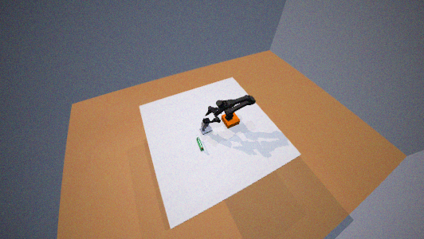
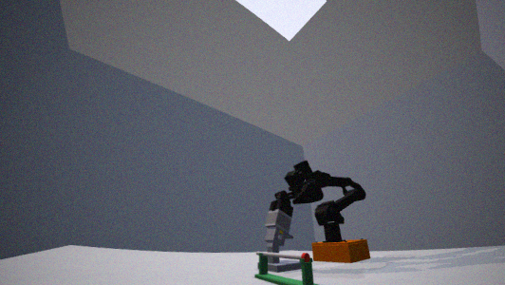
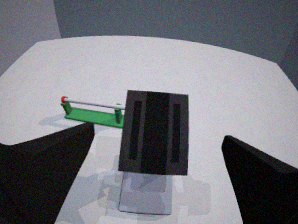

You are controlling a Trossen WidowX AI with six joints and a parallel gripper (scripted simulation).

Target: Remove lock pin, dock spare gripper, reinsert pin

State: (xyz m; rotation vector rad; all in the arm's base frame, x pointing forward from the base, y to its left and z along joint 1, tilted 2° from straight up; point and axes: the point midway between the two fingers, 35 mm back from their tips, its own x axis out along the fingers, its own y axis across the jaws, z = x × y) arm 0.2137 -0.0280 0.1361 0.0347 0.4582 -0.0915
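Now: the spare gripper 5 cm below my gripper tip and 2 cm ahead of it. From my gripper tip the other things lie so: grey mount: 12 cm below, 3 cm ahead; then green cradle: 15 cm below, 15 cm ahead, 12 cm to the left.
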